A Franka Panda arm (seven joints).
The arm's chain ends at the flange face. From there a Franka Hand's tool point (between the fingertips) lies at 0.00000 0.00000 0.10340 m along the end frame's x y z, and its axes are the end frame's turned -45 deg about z.
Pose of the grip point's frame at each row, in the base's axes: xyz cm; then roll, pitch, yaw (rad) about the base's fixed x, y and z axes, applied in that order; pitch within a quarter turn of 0, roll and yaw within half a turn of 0:
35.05 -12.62 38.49 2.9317 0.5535 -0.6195
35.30 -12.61 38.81 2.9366 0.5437 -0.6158
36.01 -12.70 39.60 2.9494 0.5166 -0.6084
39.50 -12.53 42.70 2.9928 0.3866 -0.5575
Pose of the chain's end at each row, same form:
40.63 -13.95 47.09 2.6031 0.2489 -1.4141
40.79 -13.92 47.47 2.6133 0.2451 -1.4105
41.25 -13.94 48.43 2.6412 0.2339 -1.4029
43.58 -13.27 52.17 2.7636 0.1703 -1.3464

